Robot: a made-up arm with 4 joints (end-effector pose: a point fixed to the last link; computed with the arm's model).
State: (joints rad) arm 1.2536 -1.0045 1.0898 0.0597
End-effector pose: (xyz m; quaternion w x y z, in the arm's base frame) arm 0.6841 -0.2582 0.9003 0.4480 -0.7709 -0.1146 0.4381
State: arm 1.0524 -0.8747 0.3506 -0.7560
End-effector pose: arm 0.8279 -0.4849 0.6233 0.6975 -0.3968 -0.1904 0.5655
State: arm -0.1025 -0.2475 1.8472 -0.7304
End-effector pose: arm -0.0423 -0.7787 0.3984 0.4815 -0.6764 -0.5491 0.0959
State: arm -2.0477 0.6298 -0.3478 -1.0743
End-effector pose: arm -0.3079 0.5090 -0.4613 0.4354 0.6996 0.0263 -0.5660
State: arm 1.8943 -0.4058 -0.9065 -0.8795
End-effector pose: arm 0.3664 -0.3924 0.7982 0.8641 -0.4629 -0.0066 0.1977
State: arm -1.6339 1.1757 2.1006 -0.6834
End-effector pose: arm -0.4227 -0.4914 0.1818 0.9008 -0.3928 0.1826 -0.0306
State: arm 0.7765 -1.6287 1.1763 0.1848
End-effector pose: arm 1.0281 -0.3131 0.4473 0.5473 -0.5278 -0.2160 0.6125
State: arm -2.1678 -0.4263 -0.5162 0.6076
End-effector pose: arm 0.0750 0.7603 -0.5063 0.3031 0.7979 -0.1033 0.5107
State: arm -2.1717 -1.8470 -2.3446 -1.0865
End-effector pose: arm 0.2362 0.2944 0.0905 0.1708 -0.6441 -0.0924 -0.7399
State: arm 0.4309 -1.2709 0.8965 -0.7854
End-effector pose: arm 0.9422 -0.3930 0.4149 0.5670 -0.1886 -0.5083 0.6201
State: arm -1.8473 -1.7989 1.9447 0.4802
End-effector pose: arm 0.8683 -0.1275 -0.4635 0.6778 0.3278 -0.5590 -0.3473
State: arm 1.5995 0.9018 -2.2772 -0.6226
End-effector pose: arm -0.1382 -0.4167 -0.1034 0.9033 0.2624 -0.3392 -0.0070
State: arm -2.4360 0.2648 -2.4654 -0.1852
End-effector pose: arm -0.3782 0.0574 0.2251 0.7101 -0.6778 0.0523 -0.1831
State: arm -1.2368 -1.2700 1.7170 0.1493
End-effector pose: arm 0.6581 -0.5601 -0.5460 0.8059 0.0290 -0.5692 -0.1604
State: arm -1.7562 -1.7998 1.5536 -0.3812
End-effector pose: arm 0.9326 -0.3676 -0.1774 0.3949 0.2491 -0.8414 -0.2723
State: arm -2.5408 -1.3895 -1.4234 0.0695
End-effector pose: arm 0.4780 0.6016 0.2263 0.1416 -0.5233 0.4418 -0.7148
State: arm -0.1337 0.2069 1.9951 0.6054
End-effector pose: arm -0.6380 -0.5766 0.1482 0.5881 -0.6471 0.0184 -0.4848
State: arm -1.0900 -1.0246 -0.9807 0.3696
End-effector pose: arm 0.4712 0.0178 -0.7971 0.4467 0.4848 0.0883 0.7467
